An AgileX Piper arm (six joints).
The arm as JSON. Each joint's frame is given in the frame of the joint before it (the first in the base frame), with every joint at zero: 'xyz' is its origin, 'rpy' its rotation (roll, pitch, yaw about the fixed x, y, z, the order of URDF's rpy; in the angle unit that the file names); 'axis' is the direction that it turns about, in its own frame. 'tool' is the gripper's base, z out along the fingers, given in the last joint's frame.
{
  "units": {
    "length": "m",
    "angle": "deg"
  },
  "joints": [
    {
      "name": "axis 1",
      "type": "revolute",
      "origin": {
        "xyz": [
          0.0,
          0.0,
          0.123
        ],
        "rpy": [
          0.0,
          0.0,
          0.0
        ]
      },
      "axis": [
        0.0,
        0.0,
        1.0
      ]
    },
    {
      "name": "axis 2",
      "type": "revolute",
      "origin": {
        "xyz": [
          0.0,
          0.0,
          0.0
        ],
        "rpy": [
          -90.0,
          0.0,
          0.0
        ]
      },
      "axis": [
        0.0,
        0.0,
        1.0
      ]
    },
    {
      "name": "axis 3",
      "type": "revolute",
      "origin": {
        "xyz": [
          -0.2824,
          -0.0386,
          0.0
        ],
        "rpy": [
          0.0,
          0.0,
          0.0
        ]
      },
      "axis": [
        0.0,
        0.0,
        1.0
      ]
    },
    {
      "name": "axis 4",
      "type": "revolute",
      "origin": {
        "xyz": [
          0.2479,
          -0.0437,
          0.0
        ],
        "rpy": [
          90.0,
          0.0,
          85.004
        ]
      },
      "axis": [
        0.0,
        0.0,
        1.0
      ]
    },
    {
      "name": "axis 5",
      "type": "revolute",
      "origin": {
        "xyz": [
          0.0,
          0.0,
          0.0
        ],
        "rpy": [
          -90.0,
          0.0,
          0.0
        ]
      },
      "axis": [
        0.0,
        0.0,
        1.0
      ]
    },
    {
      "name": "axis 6",
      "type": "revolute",
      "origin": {
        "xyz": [
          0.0,
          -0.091,
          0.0
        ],
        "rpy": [
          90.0,
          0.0,
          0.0
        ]
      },
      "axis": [
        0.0,
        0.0,
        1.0
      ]
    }
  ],
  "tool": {
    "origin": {
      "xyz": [
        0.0,
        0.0,
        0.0
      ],
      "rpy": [
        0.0,
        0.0,
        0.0
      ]
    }
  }
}
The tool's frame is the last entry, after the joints.
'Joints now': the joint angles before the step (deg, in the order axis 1, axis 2, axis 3, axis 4, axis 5, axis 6). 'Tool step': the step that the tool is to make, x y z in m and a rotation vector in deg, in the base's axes. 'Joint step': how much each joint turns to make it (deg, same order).
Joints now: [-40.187, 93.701, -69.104, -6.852, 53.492, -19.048]
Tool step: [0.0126, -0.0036, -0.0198, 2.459, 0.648, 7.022]
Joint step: [0.007, 3.835, -0.444, 4.131, -1.895, -8.736]
